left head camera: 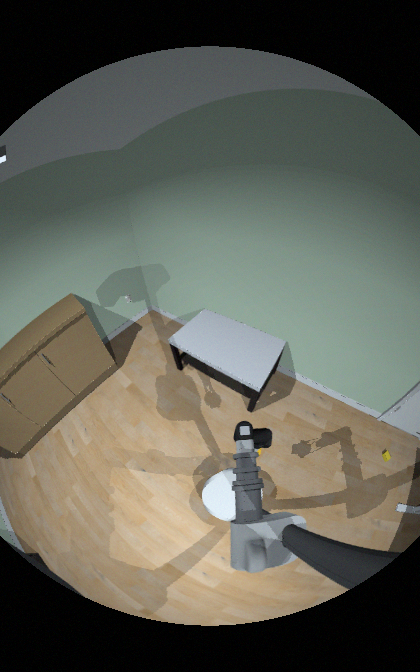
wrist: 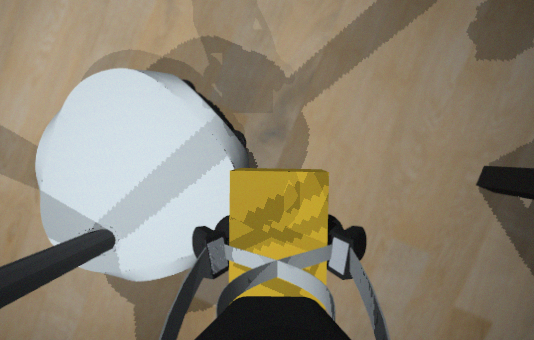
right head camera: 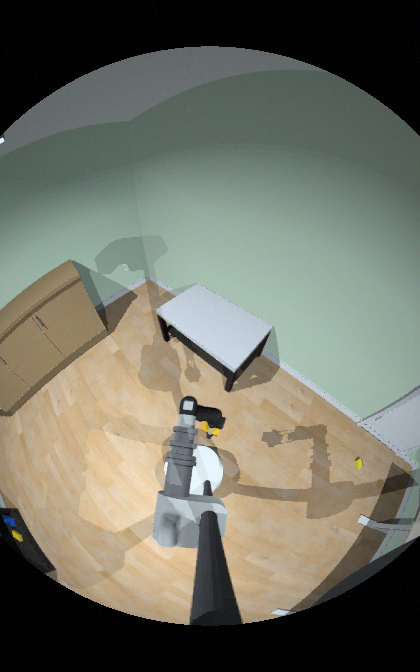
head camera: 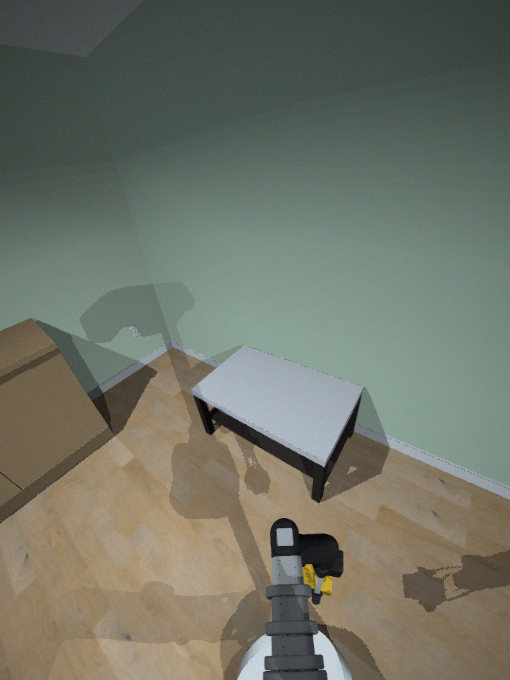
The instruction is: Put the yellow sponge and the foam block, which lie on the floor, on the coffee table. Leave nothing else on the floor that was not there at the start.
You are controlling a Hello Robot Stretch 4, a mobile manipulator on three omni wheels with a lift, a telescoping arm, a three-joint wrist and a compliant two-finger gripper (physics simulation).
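Places are measured from the robot's base along level axes (x ahead, y right, z down), in metres.
Where they show: gripper, between the fingertips: (wrist: 278,235) (head camera: 316,580); robot's base, origin of its link: (left head camera: 231,493) (wrist: 164,172) (right head camera: 194,469).
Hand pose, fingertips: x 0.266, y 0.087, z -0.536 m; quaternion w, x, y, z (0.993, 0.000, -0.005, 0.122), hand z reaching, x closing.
Things, the pixels of their top centre, and the offset from my fingertips. "spot": a spot on its surface instead. Level surfaces: height alone.
- yellow sponge, centre of its top: (wrist: 278,245) (head camera: 316,576) (right head camera: 210,426) dx +0.002, dy -0.004, dz -0.045 m
- small yellow block, centre of its top: (right head camera: 359,463) (left head camera: 387,455) dx -0.351, dy +1.470, dz +0.518 m
- coffee table, height of its surface: dz +0.113 m
- black bar, a spot on its surface: (wrist: 507,181) spot: dx +0.453, dy +0.109, dz +0.456 m
My gripper (head camera: 318,584) (right head camera: 210,431) (wrist: 278,235) is shut on a yellow block, by its look the yellow sponge (wrist: 279,200), pressed between both fingertips and held above the floor beside my base. In the left head camera view a bit of the held sponge (left head camera: 259,452) shows behind the arm. Another small yellow block (left head camera: 386,455) (right head camera: 358,463), seemingly the foam block, lies on the floor at the right, near the door. The coffee table (head camera: 285,406) (left head camera: 230,350) (right head camera: 215,325), with a pale top and black legs, stands ahead against the green wall. No objects show on its top.
A brown cabinet (head camera: 49,428) (left head camera: 75,365) (right head camera: 50,325) stands at the left. My white base (wrist: 125,175) is left of the held sponge. A black bar (wrist: 507,181) juts in at the right edge. A pale desk foot (left head camera: 407,508) (right head camera: 362,520) is at the right, a dark shelf (right head camera: 37,556) lower left.
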